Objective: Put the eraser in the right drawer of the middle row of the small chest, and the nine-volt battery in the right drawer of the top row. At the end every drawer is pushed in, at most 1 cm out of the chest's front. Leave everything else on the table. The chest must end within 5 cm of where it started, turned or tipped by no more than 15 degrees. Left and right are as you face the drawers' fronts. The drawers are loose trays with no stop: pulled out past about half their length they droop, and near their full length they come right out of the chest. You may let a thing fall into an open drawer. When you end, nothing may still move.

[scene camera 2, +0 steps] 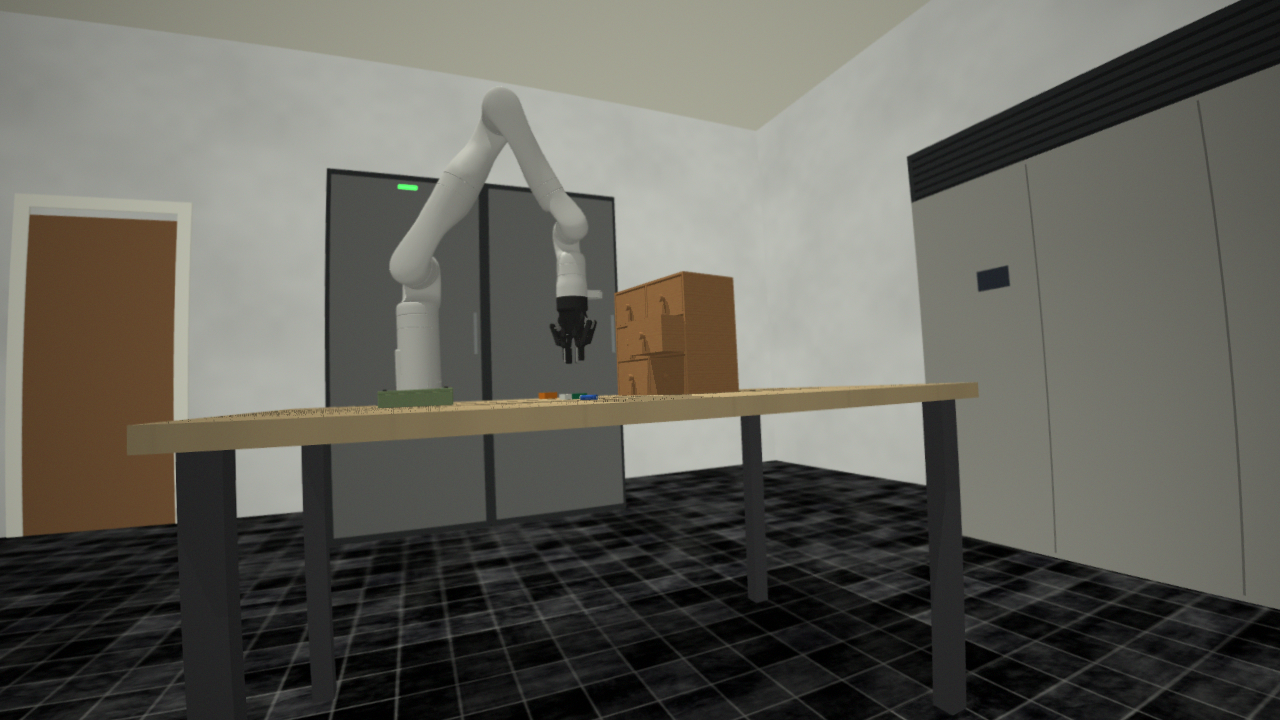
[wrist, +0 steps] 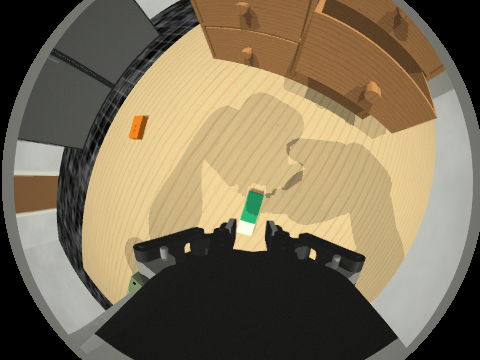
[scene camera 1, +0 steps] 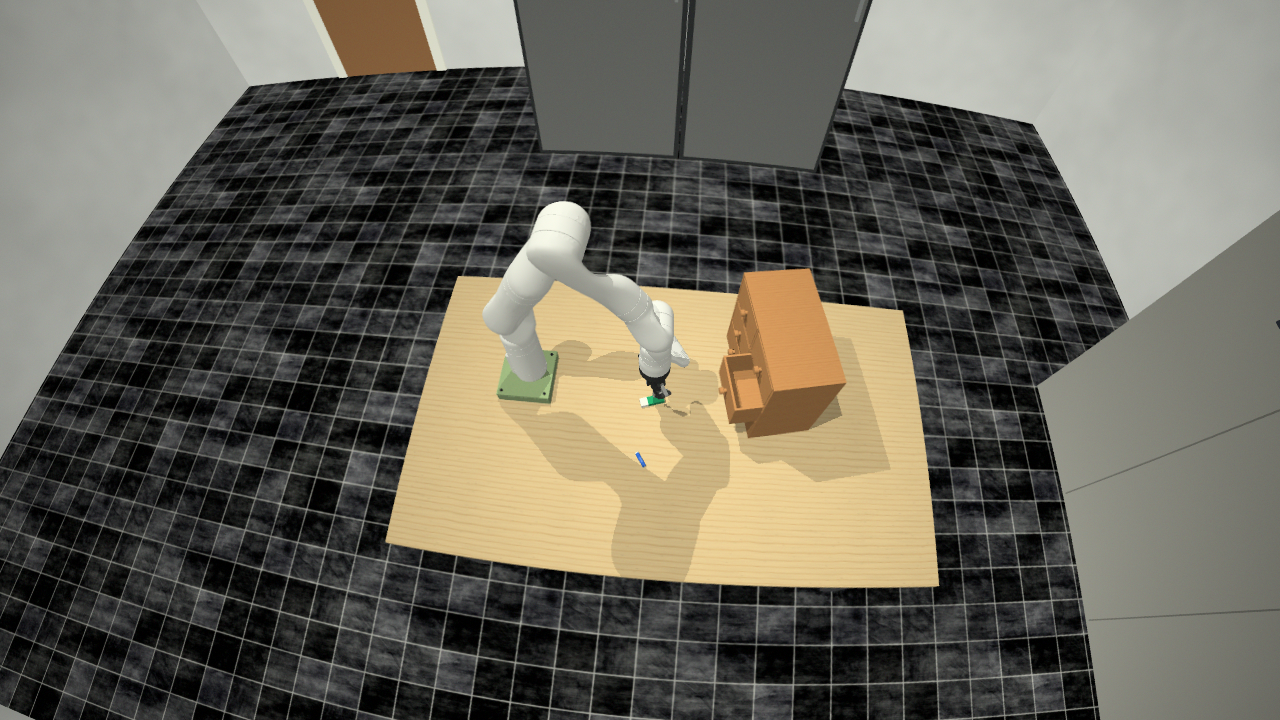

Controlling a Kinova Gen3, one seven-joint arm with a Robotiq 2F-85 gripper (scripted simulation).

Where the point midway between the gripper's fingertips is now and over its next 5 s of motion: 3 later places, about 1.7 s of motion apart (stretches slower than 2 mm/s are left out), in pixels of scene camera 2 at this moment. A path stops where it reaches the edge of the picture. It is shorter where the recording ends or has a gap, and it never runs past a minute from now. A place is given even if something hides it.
The gripper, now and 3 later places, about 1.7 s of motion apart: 573, 363; 573, 373; 574, 397; 572, 360
